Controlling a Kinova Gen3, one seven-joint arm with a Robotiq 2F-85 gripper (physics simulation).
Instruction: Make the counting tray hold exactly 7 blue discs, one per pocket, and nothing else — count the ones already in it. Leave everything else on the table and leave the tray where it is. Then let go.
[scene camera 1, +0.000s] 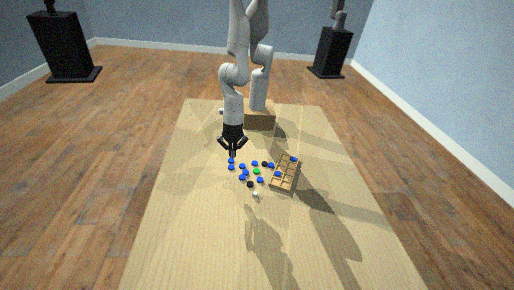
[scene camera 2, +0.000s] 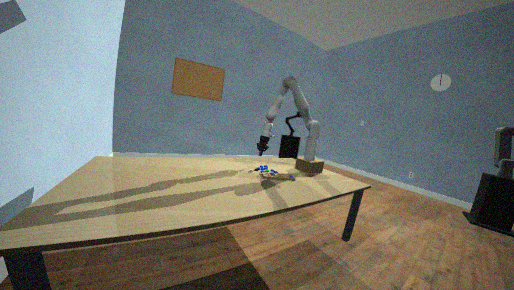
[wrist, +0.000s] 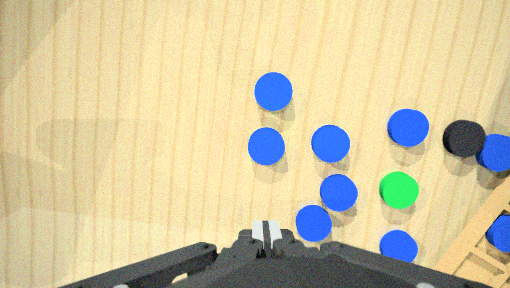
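The wooden counting tray (scene camera 1: 280, 187) (scene camera 2: 278, 176) (wrist: 464, 238) lies right of the disc cluster. It holds two blue discs, one in a far pocket (scene camera 1: 293, 158) and one in a middle pocket (scene camera 1: 277, 173) (wrist: 500, 232). Several loose blue discs lie on the table, among them two at the cluster's left (scene camera 1: 230, 167) (wrist: 266, 146) (wrist: 273, 91) and one by the fingers (wrist: 313, 222). My gripper (scene camera 1: 232, 154) (scene camera 2: 261, 151) (wrist: 265, 238) is shut and empty, its fingertips together above the far left disc (scene camera 1: 230, 160).
A green disc (scene camera 1: 256, 171) (wrist: 398, 190) and two black discs (scene camera 1: 264, 163) (wrist: 463, 138) (scene camera 1: 250, 183) lie among the blue ones. A small white cube (scene camera 1: 255, 194) lies nearer the front. The arm's wooden base block (scene camera 1: 259, 121) stands behind the cluster.
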